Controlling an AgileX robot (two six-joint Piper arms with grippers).
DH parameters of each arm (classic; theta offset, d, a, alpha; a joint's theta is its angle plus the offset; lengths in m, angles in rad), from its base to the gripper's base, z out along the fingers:
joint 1: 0 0.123 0 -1.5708
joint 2: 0.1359 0 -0.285 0
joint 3: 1.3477 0 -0.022 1.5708
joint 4: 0 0.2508 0 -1.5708
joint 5: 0 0 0.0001 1.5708
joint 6: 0 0.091 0 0
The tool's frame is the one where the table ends.
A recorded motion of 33 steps. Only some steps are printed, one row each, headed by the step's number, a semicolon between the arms.
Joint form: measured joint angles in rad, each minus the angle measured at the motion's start. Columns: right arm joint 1, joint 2, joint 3, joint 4, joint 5, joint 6; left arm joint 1, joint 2, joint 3, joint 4, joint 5, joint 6.
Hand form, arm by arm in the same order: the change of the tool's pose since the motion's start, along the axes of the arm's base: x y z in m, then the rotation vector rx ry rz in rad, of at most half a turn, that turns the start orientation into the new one. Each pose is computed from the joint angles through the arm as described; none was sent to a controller.
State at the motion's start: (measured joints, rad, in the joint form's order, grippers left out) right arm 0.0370 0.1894 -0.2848 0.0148 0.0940 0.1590; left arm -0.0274 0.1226 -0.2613 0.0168 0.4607 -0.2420
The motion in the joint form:
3: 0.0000 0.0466 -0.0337 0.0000 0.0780 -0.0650; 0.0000 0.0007 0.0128 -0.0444 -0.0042 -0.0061
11: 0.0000 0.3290 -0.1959 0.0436 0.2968 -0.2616; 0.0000 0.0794 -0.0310 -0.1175 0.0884 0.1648
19: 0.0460 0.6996 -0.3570 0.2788 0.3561 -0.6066; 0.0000 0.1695 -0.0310 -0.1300 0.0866 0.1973
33: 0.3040 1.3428 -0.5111 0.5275 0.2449 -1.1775; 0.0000 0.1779 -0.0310 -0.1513 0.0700 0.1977
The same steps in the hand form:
3: 0.0057 0.0003 0.0011 -0.0685 0.0883 -0.0017; 0.0008 -0.0018 -0.0039 -0.0490 0.0107 -0.0082
11: 0.0456 0.0036 0.0111 -0.2352 0.4165 0.0489; 0.0062 -0.0056 -0.0017 0.0467 0.1318 -0.0763
19: 0.1132 0.0237 0.0086 -0.3574 0.6313 0.2560; 0.0175 -0.0065 -0.0073 0.0641 0.2182 -0.0915
33: 0.2081 0.1104 -0.0892 -0.7420 0.8187 0.7180; 0.0191 -0.0074 -0.0064 0.0432 0.2097 -0.0934

